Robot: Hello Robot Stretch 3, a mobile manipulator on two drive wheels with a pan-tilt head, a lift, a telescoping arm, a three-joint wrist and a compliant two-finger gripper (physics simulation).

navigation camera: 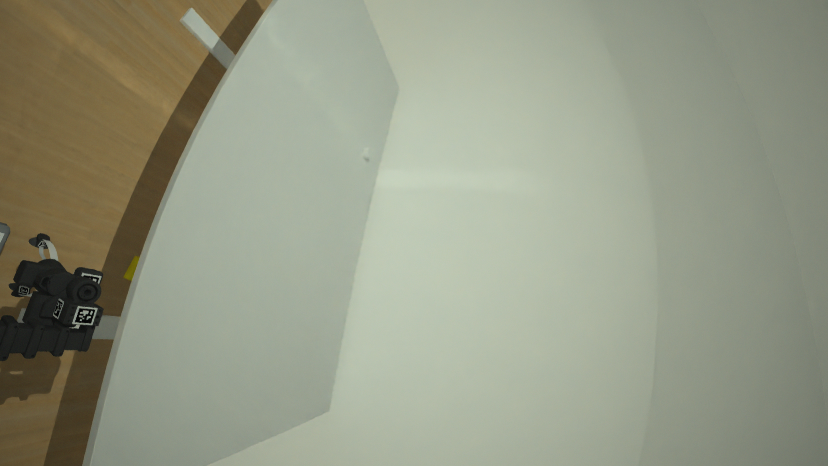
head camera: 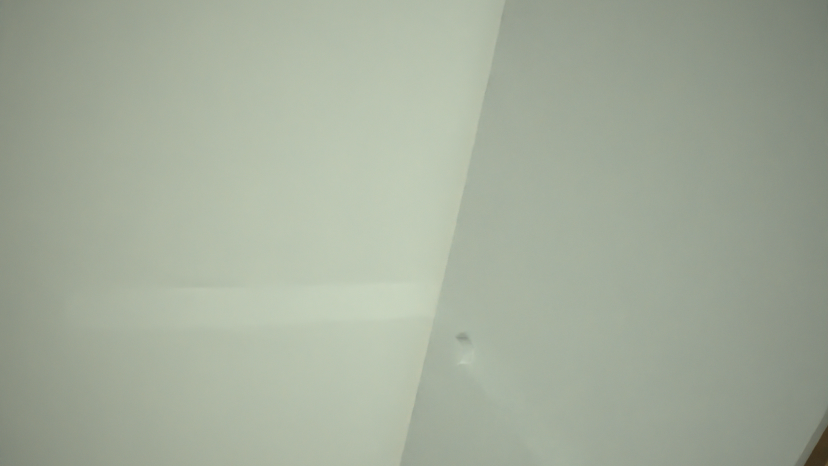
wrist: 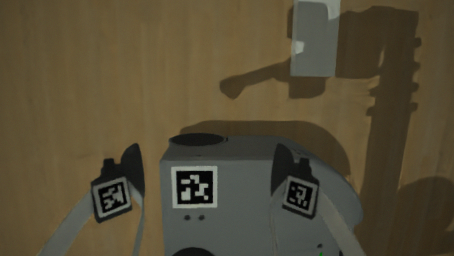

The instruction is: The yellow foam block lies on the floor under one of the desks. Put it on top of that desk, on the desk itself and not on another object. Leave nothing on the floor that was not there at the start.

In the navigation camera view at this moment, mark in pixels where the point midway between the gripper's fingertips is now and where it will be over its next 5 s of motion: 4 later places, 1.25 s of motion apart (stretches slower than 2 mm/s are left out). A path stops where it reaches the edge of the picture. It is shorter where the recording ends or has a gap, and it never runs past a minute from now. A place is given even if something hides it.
My gripper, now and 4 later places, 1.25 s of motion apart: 28, 263; 68, 270; 91, 275; 143, 285; 161, 283
